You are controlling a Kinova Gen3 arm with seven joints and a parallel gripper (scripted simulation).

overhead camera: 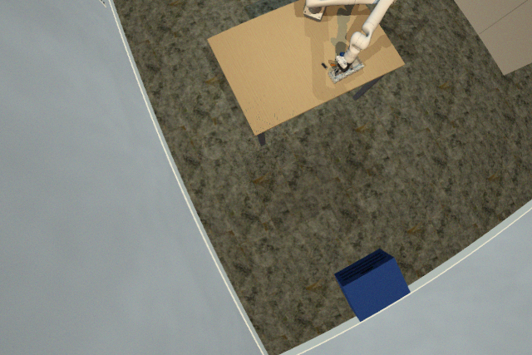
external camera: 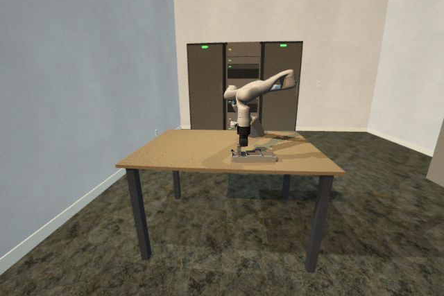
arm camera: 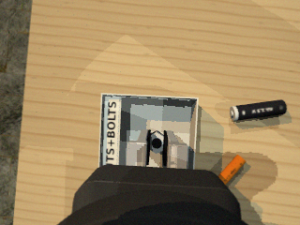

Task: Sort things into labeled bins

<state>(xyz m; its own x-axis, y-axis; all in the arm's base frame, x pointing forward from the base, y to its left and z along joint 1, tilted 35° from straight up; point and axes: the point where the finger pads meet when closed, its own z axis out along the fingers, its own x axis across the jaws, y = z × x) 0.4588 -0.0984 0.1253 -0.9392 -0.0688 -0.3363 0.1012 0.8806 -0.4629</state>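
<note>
The black part lies 30 mm below my hand. The rest, counted from my hand: black cylinder 100 mm behind, 40 mm below, 20 mm to the right; then blue 9V battery 130 mm to the left, 80 mm behind, 30 mm below; then orange battery 70 mm behind, 40 mm to the left, 40 mm below.
</note>
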